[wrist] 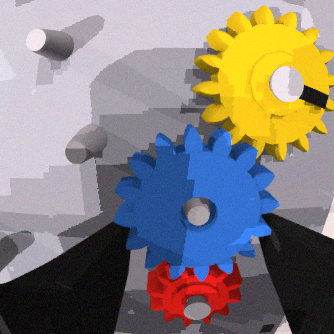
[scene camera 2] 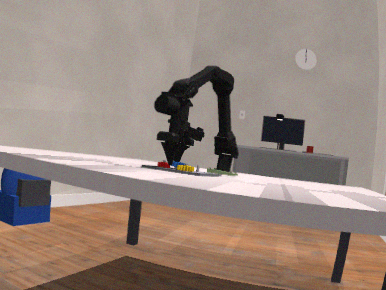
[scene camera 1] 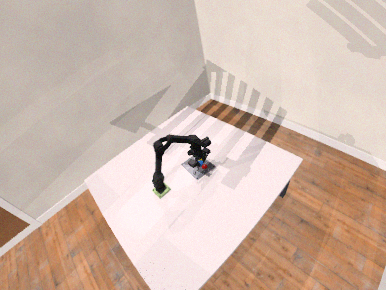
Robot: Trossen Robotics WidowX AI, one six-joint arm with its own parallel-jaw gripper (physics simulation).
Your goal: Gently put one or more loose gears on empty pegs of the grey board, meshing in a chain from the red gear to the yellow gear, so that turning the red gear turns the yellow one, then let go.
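Frame: origin at the arm's base, x ahead, y left, z up, level; centimetres.
Seen in the pictures: gripper, fingertip midpoint: [wrist: 195, 227] [scene camera 2: 173, 165] [scene camera 1: 201, 164]; arm's base at its link origin: [scene camera 2: 222, 170] [scene camera 1: 161, 188].
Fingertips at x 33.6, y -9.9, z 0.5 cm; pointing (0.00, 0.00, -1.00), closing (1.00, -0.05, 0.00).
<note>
Offsets run from my fingertips to a thing's top centre. Level surfaces: height alone.
My gripper [scene camera 1: 200, 159] [scene camera 2: 172, 162] [wrist: 195, 227] is shut on the blue gear {dz +1.4, dx +0.0, dy +1.2 cm} [scene camera 1: 201, 163] [scene camera 2: 178, 163] [wrist: 160, 200], held roughly flat, low over the grey board {dz +1.3, dx -1.6, dy +2.7 cm} [scene camera 1: 200, 175] [scene camera 2: 207, 174] [wrist: 140, 85]. In the wrist view a peg tip shows inside the blue gear's hole; how far down the peg it sits is unclear. The red gear {dz +0.7, dx -0.1, dy -3.3 cm} [scene camera 1: 204, 167] [scene camera 2: 163, 164] [wrist: 195, 287] is on a peg, its near teeth partly covered by blue teeth. The yellow gear {dz +0.8, dx +2.8, dy +5.2 cm} [scene camera 2: 185, 169] [wrist: 240, 75] is on its peg, beside the blue gear's upper right teeth; tooth contact is unclear.
In the wrist view, bare pegs stand at the upper left [wrist: 52, 44], the left [wrist: 86, 145] and the lower left edge. The arm's base stands on a green plate [scene camera 1: 163, 192] [scene camera 2: 227, 172] on the white table {dz -1.8 cm} [scene camera 1: 215, 220] beside the board. A monitor [scene camera 2: 283, 131] stands beyond the table.
</note>
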